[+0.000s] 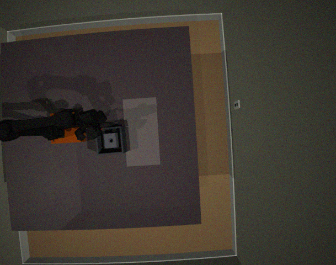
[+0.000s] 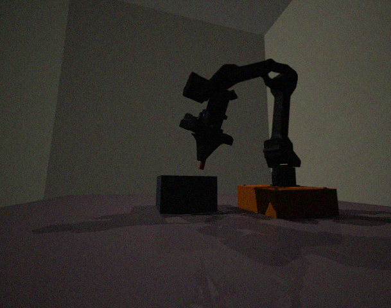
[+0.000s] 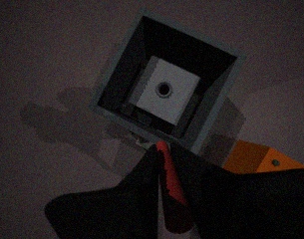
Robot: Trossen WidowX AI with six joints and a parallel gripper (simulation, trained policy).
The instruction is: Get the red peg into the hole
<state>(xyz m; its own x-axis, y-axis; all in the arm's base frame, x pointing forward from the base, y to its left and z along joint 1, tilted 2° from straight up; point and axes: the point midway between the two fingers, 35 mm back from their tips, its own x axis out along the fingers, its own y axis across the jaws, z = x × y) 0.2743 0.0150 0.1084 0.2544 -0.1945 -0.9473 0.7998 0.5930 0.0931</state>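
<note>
Right now my gripper tip is 40 mm short of the pale plate, 70 mm to the left of it and 100 mm above it. Round my gripper tip: dark box 40 mm ahead, 70 mm to the right, 110 mm below; then red peg 10 mm behind, 10 mm to the left, 10 mm above.
</note>
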